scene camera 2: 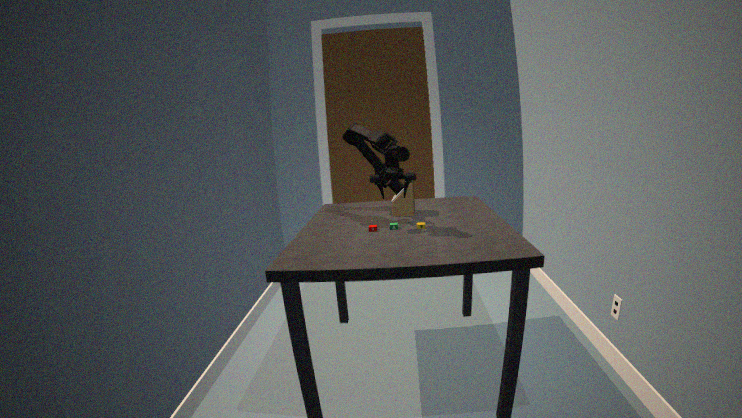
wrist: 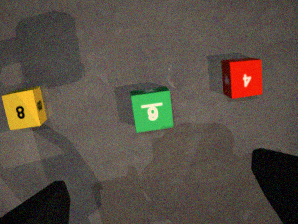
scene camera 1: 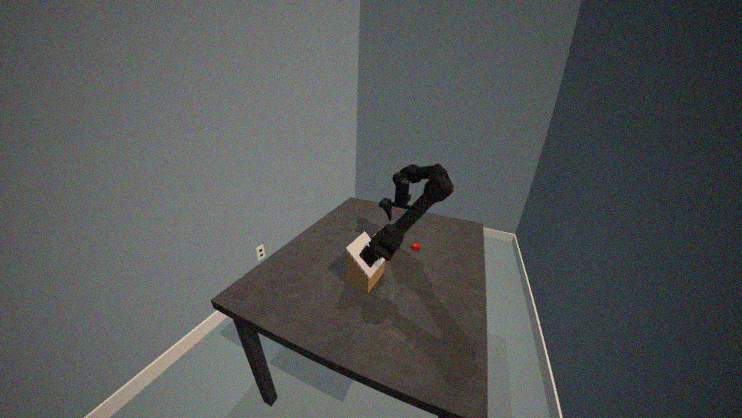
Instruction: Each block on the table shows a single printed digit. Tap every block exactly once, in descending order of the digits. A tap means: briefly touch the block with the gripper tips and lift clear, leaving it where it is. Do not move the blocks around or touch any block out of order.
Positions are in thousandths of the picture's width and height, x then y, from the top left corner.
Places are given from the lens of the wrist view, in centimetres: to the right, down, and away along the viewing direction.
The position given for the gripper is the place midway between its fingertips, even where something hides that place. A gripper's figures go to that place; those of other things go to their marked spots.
gripper (wrist: 545, 792): 0, 3, 10
red block (wrist: 814, 346): 8, -3, 20
yellow block (wrist: 99, 475): -10, 0, 19
